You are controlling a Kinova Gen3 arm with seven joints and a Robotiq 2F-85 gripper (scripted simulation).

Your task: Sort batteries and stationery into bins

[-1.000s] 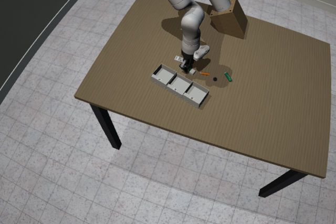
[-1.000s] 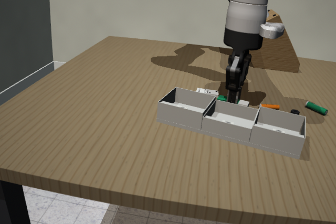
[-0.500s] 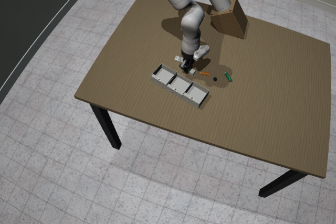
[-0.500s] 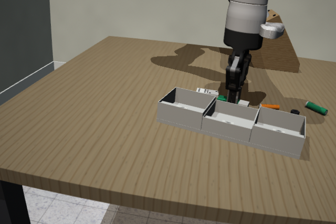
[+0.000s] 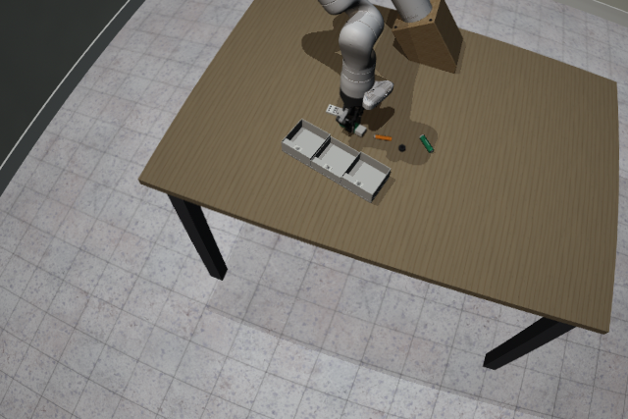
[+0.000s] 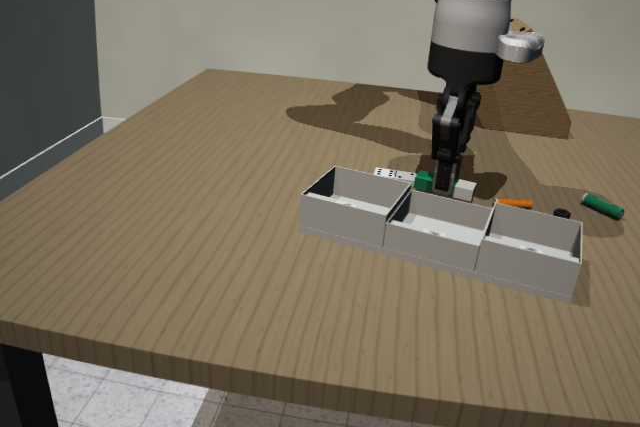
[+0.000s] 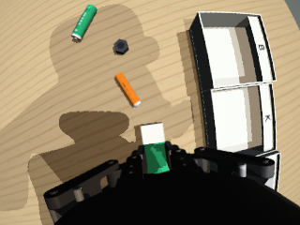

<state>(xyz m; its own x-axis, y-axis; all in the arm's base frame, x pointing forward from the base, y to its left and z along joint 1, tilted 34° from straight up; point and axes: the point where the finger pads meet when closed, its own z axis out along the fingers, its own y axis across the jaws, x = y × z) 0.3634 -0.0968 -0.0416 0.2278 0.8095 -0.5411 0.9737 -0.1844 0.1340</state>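
Right now the green battery is 19 cm to the left of my hand, 3 cm below it and 3 cm behind it. From my hand the other things lie so: eraser (2 cm below, 1 cm to the left); white domino (6 cm to the right, 4 cm behind, 3 cm below); orange battery (8 cm to the left, 3 cm below).
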